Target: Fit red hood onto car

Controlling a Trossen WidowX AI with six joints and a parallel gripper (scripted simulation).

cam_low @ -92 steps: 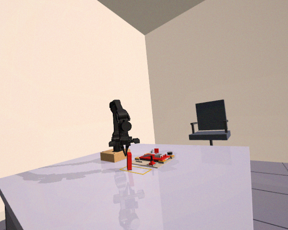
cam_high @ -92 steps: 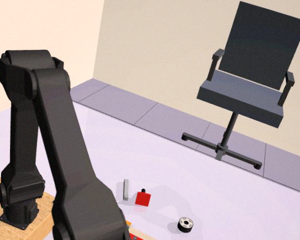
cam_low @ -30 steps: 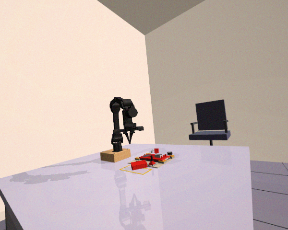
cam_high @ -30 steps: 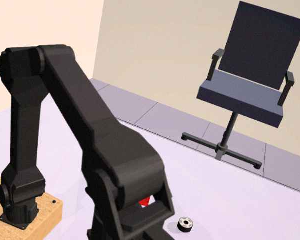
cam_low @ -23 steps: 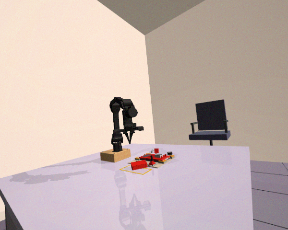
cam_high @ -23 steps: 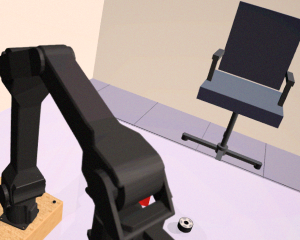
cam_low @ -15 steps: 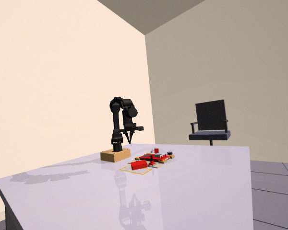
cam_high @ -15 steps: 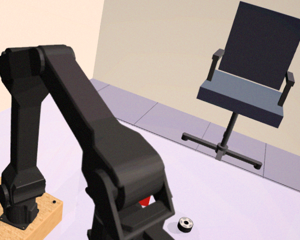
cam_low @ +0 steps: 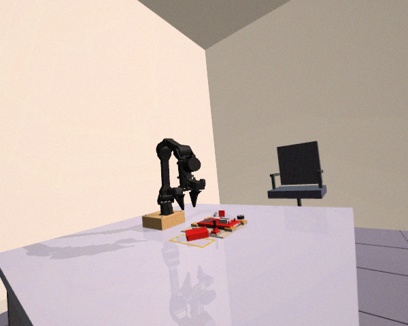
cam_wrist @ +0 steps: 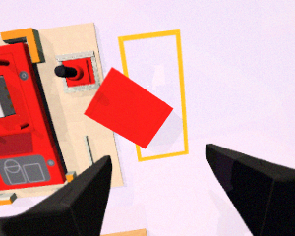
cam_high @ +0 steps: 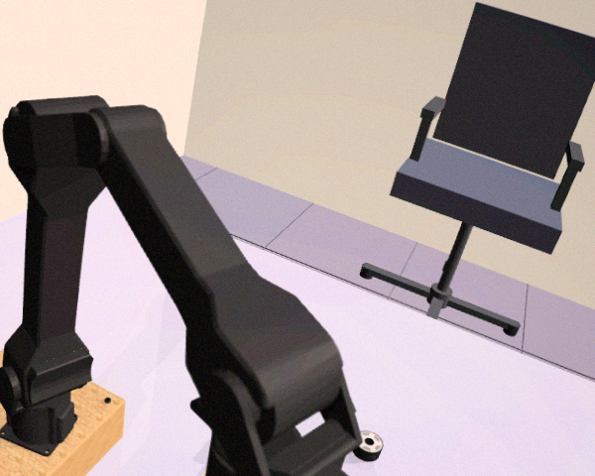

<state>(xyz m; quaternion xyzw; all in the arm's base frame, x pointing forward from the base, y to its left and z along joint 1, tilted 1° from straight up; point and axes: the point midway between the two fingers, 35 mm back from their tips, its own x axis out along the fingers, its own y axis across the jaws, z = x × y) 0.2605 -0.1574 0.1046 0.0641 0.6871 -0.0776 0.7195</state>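
Right now my gripper tip is 20 mm short of the red hood, 20 mm to the right of it and 110 mm above it. Round my gripper tip: beige jig plate (40 mm ahead, 180 mm to the left, 120 mm below); black wheel (110 mm ahead, 360 mm to the left, 120 mm below); grey bar (80 mm behind, 420 mm to the left, 120 mm below).
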